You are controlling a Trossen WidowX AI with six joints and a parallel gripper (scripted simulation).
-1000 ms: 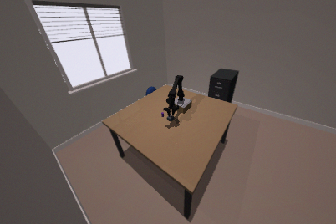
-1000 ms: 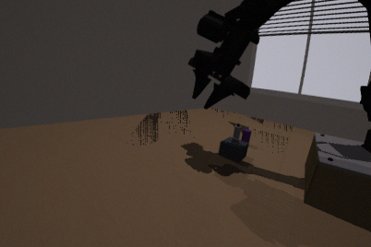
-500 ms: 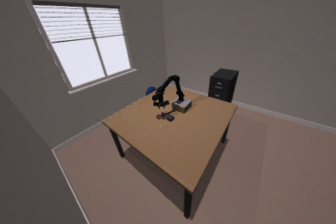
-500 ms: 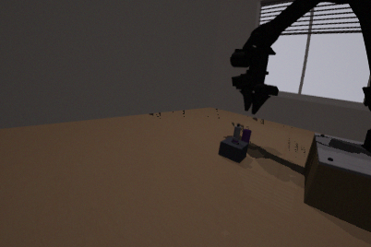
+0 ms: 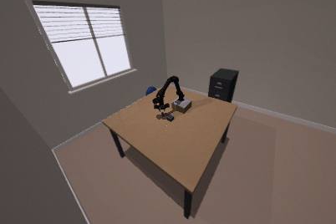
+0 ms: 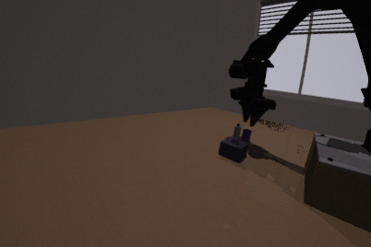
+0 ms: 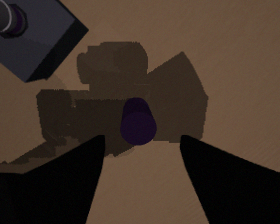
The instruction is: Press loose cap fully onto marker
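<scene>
Right now the purple cap is 50 mm below my gripper tip. From my gripper tip the other things lie so: dark holder block 10 mm ahead, 120 mm to the left, 60 mm below.
</scene>
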